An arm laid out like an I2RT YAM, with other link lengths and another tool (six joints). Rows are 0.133 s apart.
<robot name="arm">
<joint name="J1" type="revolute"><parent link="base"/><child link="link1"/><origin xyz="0 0 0.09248" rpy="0 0 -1.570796"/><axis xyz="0 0 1"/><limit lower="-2.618" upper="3.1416"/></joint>
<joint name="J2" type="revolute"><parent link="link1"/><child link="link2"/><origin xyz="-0.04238 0.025 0.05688" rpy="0 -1.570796 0"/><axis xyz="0 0 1"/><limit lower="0" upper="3.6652"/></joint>
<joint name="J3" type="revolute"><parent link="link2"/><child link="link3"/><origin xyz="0 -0.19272 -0.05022" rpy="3.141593 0 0"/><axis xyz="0 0 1"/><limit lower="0" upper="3.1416"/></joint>
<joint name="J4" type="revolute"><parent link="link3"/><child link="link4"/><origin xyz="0.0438 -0.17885 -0.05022"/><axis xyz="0 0 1"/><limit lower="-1.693" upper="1.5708"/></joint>
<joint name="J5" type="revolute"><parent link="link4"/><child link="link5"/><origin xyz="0.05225 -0.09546 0.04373" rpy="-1.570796 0 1.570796"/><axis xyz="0 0 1"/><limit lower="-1.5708" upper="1.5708"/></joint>
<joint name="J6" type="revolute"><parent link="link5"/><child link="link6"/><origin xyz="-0.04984 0 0.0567" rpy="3.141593 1.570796 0"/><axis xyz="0 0 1"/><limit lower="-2.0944" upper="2.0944"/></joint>
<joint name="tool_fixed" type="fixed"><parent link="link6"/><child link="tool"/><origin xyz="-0.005 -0.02 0.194" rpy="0 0.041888 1.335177"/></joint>
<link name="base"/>
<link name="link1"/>
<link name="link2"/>
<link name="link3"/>
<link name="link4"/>
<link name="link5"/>
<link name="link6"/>
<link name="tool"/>
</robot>
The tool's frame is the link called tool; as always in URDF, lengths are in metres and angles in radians.
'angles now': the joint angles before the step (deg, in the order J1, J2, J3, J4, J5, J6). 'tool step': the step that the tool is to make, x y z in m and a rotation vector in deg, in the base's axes. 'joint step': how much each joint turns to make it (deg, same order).
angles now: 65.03, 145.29, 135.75, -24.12, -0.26, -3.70
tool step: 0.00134, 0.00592, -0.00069, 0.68, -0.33, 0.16
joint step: 0.10, 1.86, 2.13, 0.49, -0.05, -0.05
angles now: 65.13, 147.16, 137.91, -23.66, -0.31, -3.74
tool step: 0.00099, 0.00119, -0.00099, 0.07, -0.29, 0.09
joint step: -0.02, 0.48, 0.34, 0.32, 0.03, -0.26
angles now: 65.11, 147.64, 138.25, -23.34, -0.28, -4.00
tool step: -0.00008, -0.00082, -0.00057, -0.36, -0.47, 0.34
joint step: -0.01, -0.12, -0.15, -0.11, 0.02, -0.68
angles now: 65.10, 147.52, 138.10, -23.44, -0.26, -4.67
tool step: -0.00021, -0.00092, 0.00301, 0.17, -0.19, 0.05
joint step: -0.02, -0.96, -1.20, 0.48, 0.00, -0.12
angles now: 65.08, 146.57, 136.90, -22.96, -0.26, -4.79
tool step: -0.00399, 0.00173, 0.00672, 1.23, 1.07, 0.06
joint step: 0.08, -1.25, -1.45, 0.88, -0.78, 1.27
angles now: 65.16, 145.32, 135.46, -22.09, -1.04, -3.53
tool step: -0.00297, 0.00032, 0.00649, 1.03, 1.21, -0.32
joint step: 0.05, -1.29, -1.26, 0.43, -0.49, 1.50
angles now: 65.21, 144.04, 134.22, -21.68, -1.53, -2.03
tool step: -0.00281, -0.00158, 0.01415, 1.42, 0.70, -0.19
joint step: -0.03, -2.86, -2.58, 0.75, -0.50, 1.14
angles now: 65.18, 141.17, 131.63, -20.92, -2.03, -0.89
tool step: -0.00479, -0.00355, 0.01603, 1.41, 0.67, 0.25
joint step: -0.09, -3.72, -3.46, 0.77, -0.89, 0.87
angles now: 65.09, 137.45, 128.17, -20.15, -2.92, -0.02
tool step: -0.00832, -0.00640, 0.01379, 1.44, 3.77, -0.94
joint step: -0.05, -3.80, -2.78, -1.07, -1.20, 3.95
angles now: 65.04, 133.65, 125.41, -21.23, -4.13, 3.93
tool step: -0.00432, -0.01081, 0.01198, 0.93, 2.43, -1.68
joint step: 0.00, -4.89, -4.86, 0.01, 0.18, 3.09
